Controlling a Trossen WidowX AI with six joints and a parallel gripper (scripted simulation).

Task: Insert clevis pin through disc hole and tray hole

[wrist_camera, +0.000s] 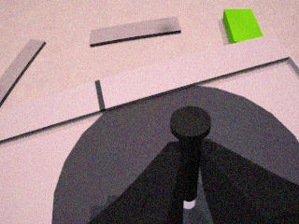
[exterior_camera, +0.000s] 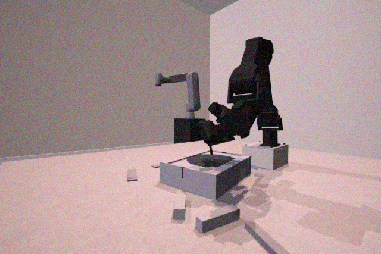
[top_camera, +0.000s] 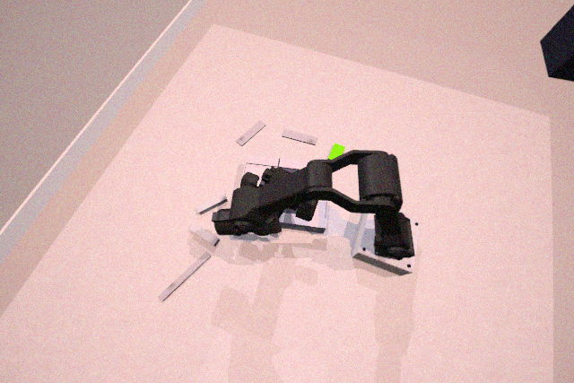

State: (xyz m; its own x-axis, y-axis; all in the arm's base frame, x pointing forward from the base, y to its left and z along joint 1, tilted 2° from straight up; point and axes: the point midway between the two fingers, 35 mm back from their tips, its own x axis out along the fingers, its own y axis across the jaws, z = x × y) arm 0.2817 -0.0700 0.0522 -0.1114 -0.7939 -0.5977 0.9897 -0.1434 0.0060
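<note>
Right now the steel pin is 1 cm below my gripper tip. From my gripper tip the other things lie so: green block: 17 cm to the right, 12 cm behind, 10 cm below; then rimmed tray: 6 cm below, 1 cm to the left, 1 cm ahead; then dark disc: 5 cm below, 1 cm to the left.
</note>
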